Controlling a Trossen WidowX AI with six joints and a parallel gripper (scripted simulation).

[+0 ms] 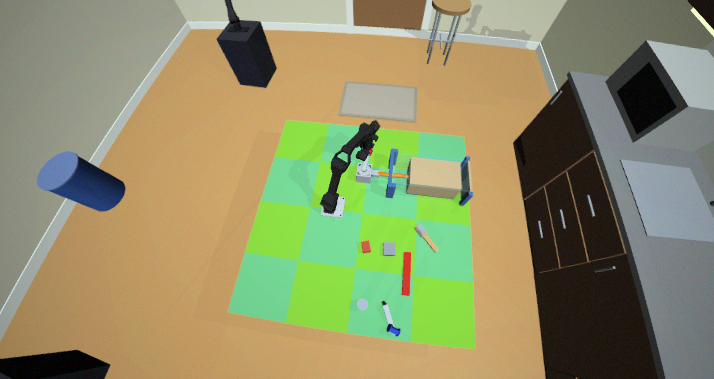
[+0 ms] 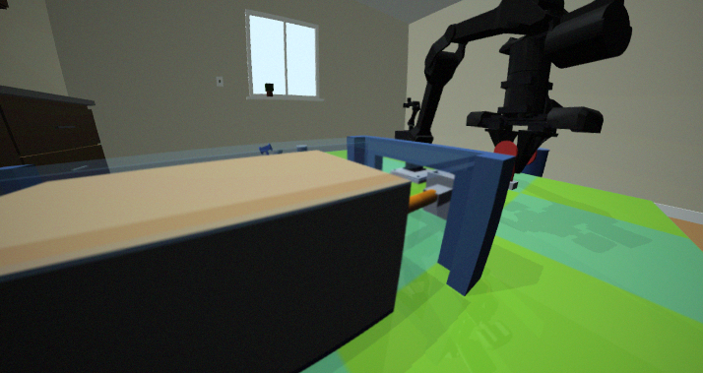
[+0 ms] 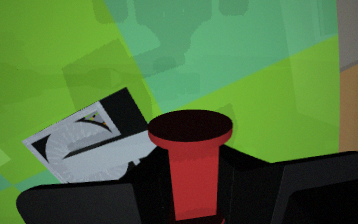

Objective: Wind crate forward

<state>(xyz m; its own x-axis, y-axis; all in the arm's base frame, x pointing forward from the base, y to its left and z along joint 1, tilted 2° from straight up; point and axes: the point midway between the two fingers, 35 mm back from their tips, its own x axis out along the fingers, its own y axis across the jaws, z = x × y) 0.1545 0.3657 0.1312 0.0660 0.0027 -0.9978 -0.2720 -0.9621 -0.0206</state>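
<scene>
The red-knobbed crank handle lies 4 cm to the right of my gripper tip and 1 cm below it. The rest, counted from my gripper tip: blue steel frame (16 cm ahead, 9 cm to the right, 1 cm below); then grey winch (2 cm behind, 11 cm to the right, 9 cm below); then red knob (2 cm above).
</scene>
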